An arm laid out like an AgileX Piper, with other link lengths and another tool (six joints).
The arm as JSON. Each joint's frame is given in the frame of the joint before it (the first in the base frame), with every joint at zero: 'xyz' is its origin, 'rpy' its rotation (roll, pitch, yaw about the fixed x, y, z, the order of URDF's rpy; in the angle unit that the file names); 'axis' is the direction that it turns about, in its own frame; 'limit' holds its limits. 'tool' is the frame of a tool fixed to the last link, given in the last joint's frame.
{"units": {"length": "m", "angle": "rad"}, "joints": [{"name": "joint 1", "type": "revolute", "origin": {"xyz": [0.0, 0.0, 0.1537], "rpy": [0.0, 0.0, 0.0]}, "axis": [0.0, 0.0, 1.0], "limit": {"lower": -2.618, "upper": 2.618}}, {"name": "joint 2", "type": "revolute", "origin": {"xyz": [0.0, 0.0, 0.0], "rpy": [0.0, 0.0, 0.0]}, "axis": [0.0, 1.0, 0.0], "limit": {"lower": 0.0, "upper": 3.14}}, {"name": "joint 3", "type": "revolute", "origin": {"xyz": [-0.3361, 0.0, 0.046], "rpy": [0.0, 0.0, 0.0]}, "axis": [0.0, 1.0, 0.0], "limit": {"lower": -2.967, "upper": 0.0}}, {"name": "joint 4", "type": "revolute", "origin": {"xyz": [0.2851, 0.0, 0.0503], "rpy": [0.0, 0.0, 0.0]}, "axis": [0.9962, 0.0, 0.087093], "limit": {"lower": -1.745, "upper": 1.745}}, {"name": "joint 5", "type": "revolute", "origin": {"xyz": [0.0, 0.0, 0.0], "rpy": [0.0, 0.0, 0.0]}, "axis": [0.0, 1.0, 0.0], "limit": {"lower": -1.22, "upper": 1.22}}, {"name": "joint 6", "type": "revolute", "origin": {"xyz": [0.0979, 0.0, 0.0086], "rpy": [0.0, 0.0, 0.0]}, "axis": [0.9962, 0.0, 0.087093], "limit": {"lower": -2.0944, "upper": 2.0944}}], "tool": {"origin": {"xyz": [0.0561, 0.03, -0.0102], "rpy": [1.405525, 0.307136, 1.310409]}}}
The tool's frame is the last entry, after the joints.
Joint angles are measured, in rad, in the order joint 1, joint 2, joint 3, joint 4, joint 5, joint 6. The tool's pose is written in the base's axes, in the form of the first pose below.
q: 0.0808 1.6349 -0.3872 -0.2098 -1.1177 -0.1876
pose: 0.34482 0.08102 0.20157 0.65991 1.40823 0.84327
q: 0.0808 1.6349 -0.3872 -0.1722 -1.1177 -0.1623
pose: 0.34683 0.07716 0.20297 0.71703 1.38568 0.84291
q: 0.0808 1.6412 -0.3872 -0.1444 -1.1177 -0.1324
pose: 0.34852 0.07448 0.20205 0.77170 1.37193 0.84750
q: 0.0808 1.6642 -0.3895 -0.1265 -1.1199 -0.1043
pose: 0.35113 0.07304 0.19595 0.82142 1.37371 0.85079
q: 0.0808 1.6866 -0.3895 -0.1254 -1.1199 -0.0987
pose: 0.35204 0.07308 0.18814 0.83779 1.39216 0.84542
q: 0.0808 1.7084 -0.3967 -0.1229 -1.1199 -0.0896
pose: 0.35497 0.07318 0.18256 0.85502 1.40201 0.84425
